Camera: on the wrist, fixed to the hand. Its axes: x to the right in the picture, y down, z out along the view.
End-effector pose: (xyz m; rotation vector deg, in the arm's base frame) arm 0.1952 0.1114 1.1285 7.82 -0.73 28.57
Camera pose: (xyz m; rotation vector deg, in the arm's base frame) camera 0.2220 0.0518 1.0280 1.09 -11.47 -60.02
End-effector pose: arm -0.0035 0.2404 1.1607 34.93 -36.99 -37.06
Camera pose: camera 0.0277 0.2251 1.0459 46.06 -14.61 -126.58
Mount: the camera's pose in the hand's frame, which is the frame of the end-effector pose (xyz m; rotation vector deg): -0.0094 -0.0774 -0.0911 -9.66 -15.60 -87.53
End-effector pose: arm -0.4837 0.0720 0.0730 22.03 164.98 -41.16
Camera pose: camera -0.5039 0.0476 0.1886 -107.79 138.87 -29.27
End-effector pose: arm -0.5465 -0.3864 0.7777 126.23 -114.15 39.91
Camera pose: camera -0.4971 -0.3335 0.8733 161.11 1.68 -1.18
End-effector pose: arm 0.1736 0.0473 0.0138 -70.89 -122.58 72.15
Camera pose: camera 0.2008 0.0698 0.1284 38.04 -135.72 28.35
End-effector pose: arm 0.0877 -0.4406 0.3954 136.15 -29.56 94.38
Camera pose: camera 0.0368 -0.3352 0.4215 104.49 52.06 29.71
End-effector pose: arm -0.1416 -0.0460 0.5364 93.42 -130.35 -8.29
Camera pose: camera -0.0393 -0.0531 0.5986 165.92 -33.65 -50.07
